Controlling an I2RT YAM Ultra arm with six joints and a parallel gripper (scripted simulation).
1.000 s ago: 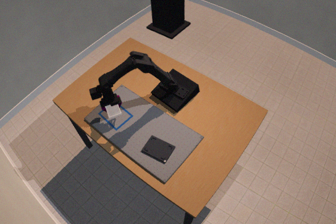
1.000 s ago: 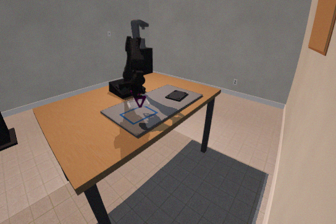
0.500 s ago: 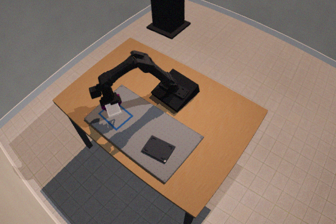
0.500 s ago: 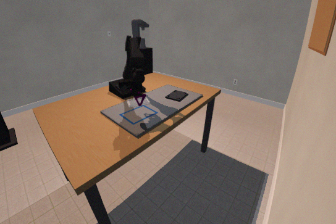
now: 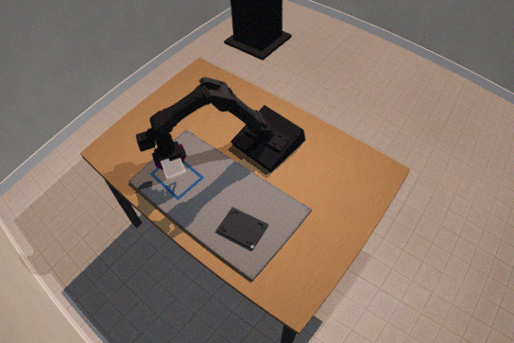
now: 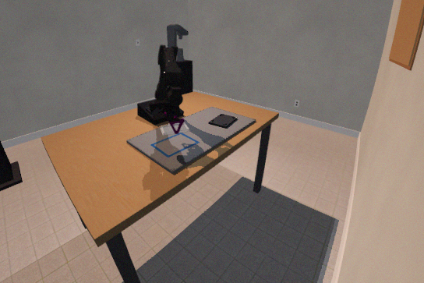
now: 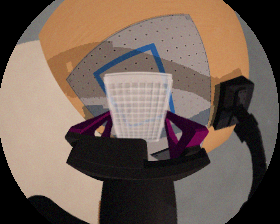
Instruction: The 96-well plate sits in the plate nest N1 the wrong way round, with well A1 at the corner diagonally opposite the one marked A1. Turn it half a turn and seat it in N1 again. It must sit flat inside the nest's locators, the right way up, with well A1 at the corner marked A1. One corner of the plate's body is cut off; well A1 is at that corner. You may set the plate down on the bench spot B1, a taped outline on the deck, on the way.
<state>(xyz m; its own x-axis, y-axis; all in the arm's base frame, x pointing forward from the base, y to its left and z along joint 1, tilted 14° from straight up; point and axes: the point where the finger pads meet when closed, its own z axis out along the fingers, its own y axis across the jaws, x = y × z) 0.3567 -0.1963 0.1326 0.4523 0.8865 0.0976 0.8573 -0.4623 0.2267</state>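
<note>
My gripper is now right at the white 96-well plate. The rest, counted from my hand: white A1 label (6 cm ahead, 46 cm to the left, 7 cm below); dark plate nest N1 (2 cm ahead, 38 cm to the left, 8 cm below).
</note>
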